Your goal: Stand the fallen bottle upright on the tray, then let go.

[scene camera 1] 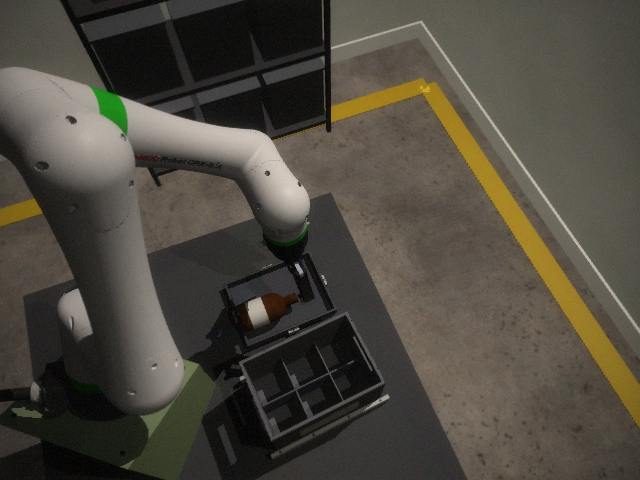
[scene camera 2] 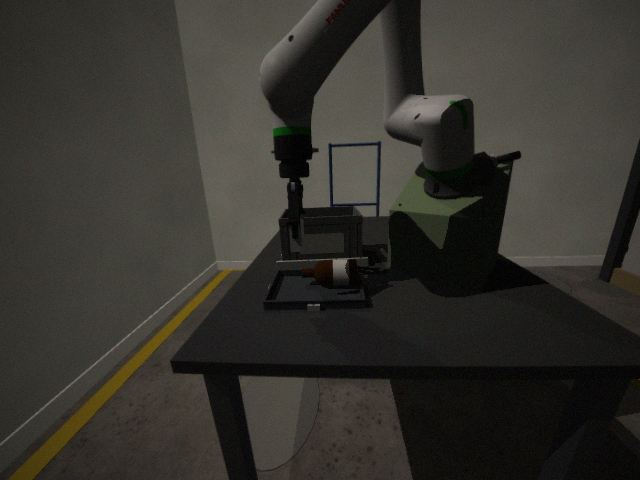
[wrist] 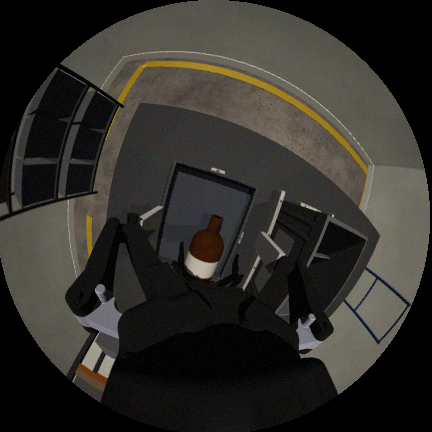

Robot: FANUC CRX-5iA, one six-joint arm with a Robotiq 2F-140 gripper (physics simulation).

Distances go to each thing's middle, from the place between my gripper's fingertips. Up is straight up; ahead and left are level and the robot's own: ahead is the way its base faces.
Labels:
My gripper is now 100 mm above the brown bottle (scene camera 1: 268, 308), 80 mm past it and 30 mm to the left of it.

